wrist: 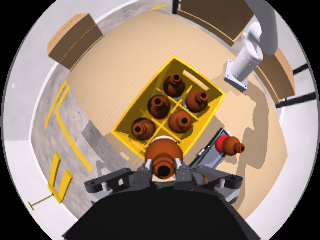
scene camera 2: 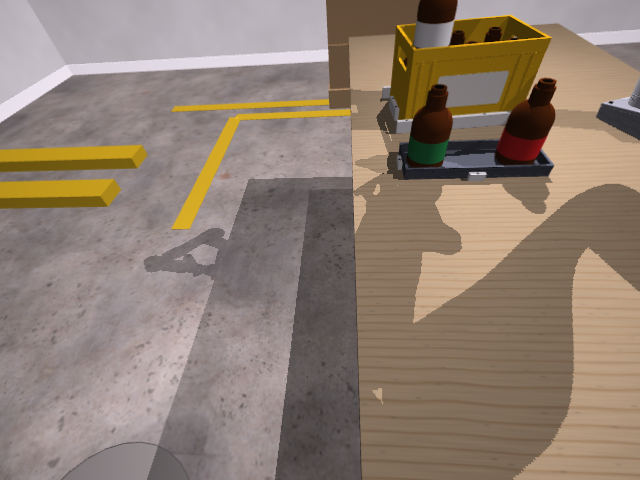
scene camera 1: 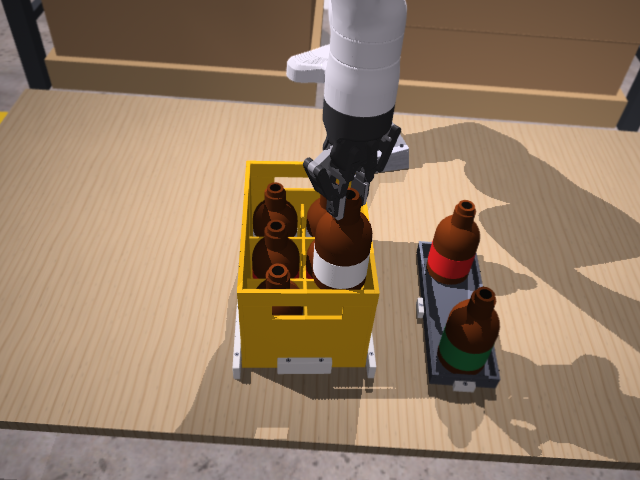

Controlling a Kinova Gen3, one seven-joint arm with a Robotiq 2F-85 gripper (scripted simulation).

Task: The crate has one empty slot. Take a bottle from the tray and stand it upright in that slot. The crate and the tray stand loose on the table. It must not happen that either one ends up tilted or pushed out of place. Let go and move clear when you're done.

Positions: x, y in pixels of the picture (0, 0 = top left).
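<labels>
You'd see my gripper in the wrist view [163, 165], and my gripper is there in scene camera 1 [346, 209] as well, but in scene camera 2 it's out of frame.
</labels>
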